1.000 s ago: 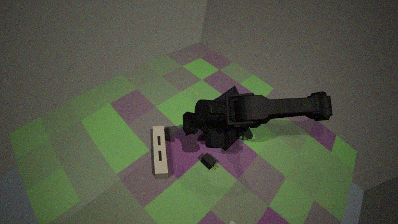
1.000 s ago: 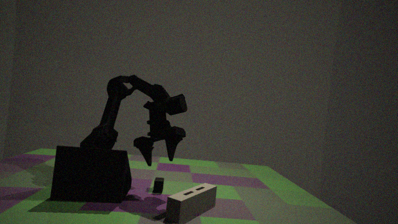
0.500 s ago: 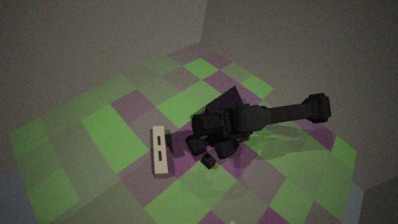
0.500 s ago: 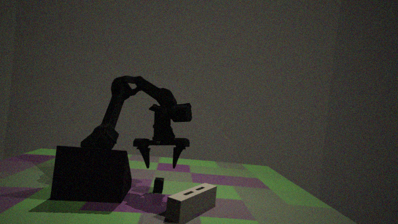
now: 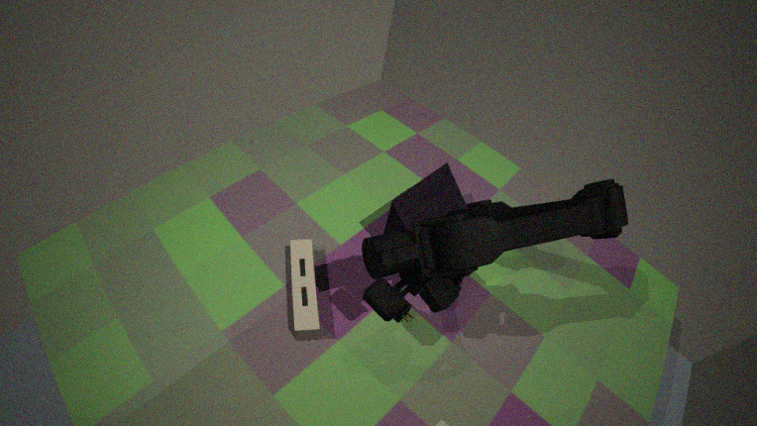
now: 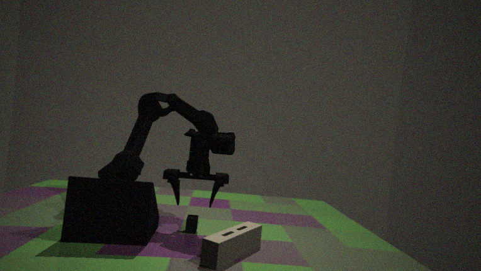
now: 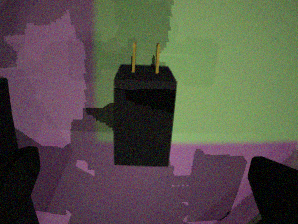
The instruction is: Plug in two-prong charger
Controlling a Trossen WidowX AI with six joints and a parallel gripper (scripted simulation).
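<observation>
Right now my gripper tip is 20 mm to the right of the dark charger and 50 mm above it.
</observation>
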